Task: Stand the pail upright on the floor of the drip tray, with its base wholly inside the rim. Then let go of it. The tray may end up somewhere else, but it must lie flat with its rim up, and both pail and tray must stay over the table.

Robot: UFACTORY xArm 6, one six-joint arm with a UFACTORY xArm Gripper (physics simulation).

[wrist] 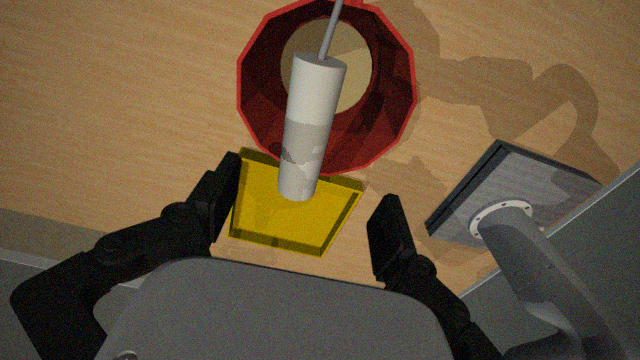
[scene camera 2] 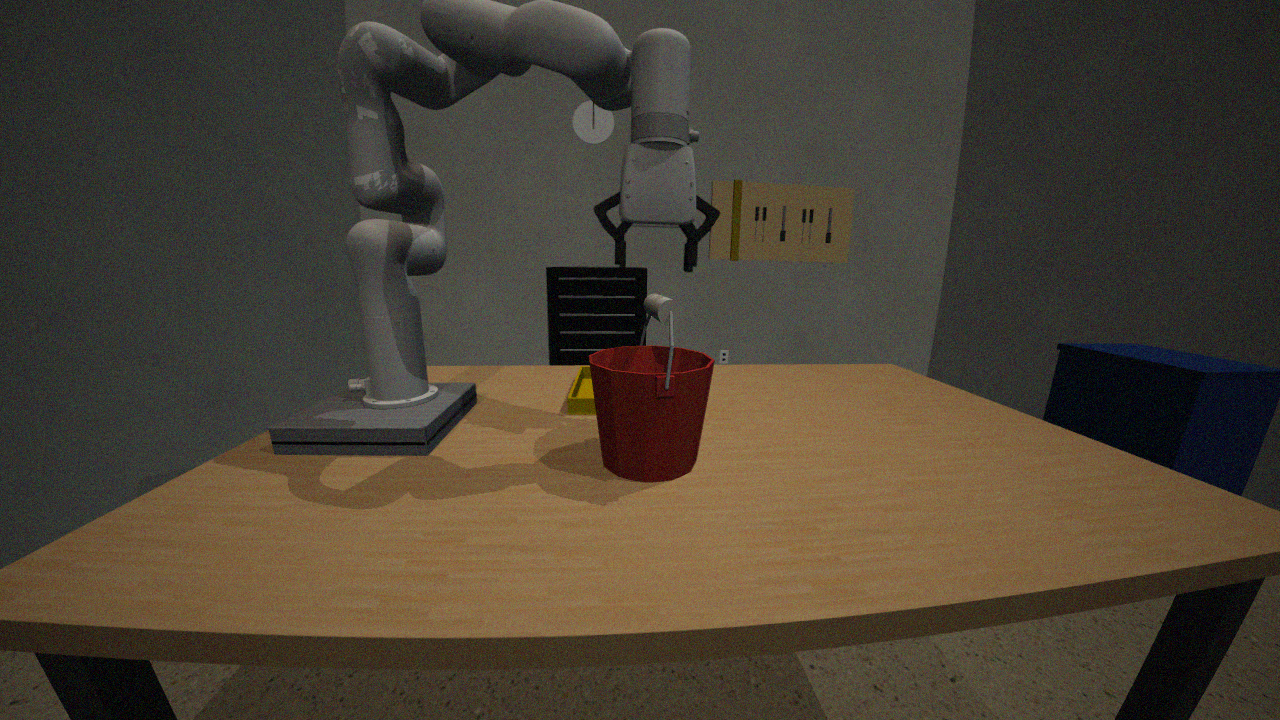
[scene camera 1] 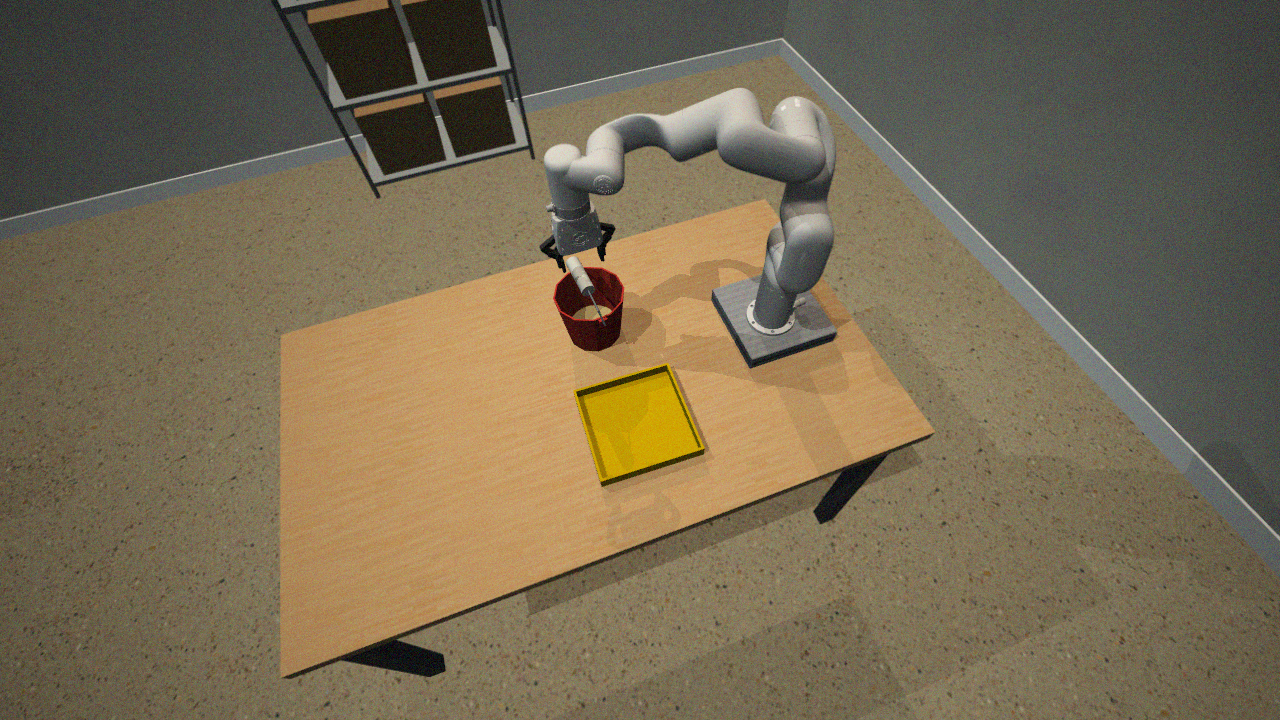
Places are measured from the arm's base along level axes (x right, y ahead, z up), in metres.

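Pixels of known places: gripper, fingertip midpoint: (wrist: 310,191) (scene camera 2: 655,271) (scene camera 1: 582,263); arm's base, link origin: (wrist: 497,218) (scene camera 2: 402,398) (scene camera 1: 770,316).
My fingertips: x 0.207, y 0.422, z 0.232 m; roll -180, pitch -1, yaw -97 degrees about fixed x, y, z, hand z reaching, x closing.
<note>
For each thing: its top centre in the pictures, then the offset to it from my fingertips. Level surfaces: height alone.
- white cylindrical grip, top centre: (wrist: 304,146) (scene camera 2: 662,296) (scene camera 1: 579,271) dx +0.010, dy +0.008, dz -0.034 m
- yellow drip tray, top centre: (scene camera 2: 631,380) (wrist: 287,217) (scene camera 1: 636,418) dx -0.300, dy +0.025, dz -0.244 m
- wooden table, surface height: dz -0.277 m
The red pail (scene camera 1: 590,335) (scene camera 2: 648,420) (wrist: 255,100) stands upright on the table, outside the tray. Its bail is raised, with a white cylindrical grip (scene camera 1: 580,274) (scene camera 2: 658,307) (wrist: 312,110) above the rim. The yellow drip tray (scene camera 1: 640,429) (scene camera 2: 581,404) (wrist: 280,220) lies flat with its rim up; in scene camera 2 the pail hides part of it. My gripper (scene camera 1: 581,261) (scene camera 2: 655,265) (wrist: 310,191) is open and empty, pointing down. Its fingertips are above the white grip, apart from it. In the wrist view the grip lies between the fingers' lines, lower down.
The wooden table (scene camera 1: 429,429) (scene camera 2: 850,501) bears both objects. The arm's grey base plate (scene camera 1: 805,335) (scene camera 2: 375,420) (wrist: 540,185) stands at the table's robot side, beyond the tray and pail. A shelf unit (scene camera 1: 420,87) and a blue cabinet (scene camera 2: 1163,394) stand off the table.
</note>
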